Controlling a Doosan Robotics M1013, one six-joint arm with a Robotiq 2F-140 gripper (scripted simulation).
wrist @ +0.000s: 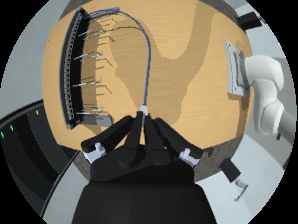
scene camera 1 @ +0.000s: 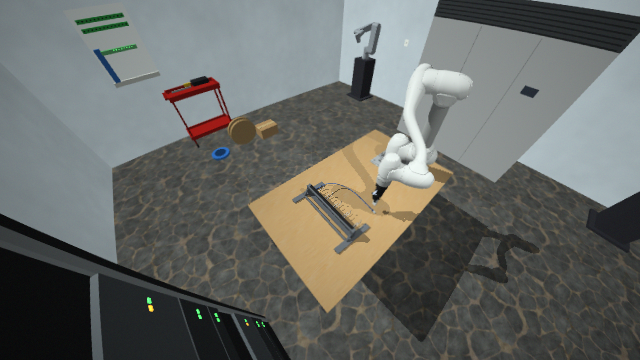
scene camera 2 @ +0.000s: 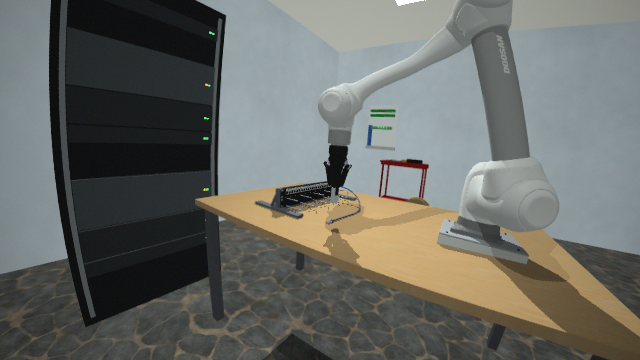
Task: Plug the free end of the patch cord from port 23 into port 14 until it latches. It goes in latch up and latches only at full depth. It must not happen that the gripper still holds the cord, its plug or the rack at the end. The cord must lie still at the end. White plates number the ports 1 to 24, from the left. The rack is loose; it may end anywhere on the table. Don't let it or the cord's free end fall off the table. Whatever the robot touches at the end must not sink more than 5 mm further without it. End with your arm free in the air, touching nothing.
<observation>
In view: the gripper [scene camera 2: 333,202].
The gripper shows as well in the wrist view [wrist: 143,110].
</observation>
